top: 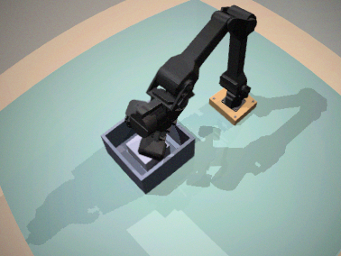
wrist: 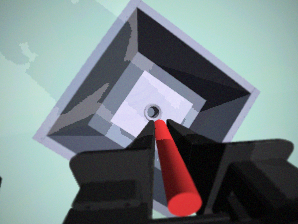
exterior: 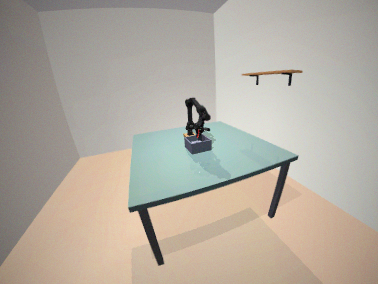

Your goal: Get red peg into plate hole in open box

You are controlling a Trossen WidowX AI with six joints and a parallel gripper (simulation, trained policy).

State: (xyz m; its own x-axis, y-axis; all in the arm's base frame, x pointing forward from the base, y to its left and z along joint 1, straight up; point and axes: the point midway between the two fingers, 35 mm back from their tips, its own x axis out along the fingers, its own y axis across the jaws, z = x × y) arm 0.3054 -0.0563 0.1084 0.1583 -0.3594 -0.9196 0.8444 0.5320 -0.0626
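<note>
Now: the red peg 30 mm above my gripper tip, 10 mm to the left of it and 10 mm behind it. The rest, counted from my gripper tip: grey box (80 mm below, 10 mm to the right, 10 mm ahead); then pale plate (60 mm below, 10 mm to the right, 10 mm ahead).
</note>
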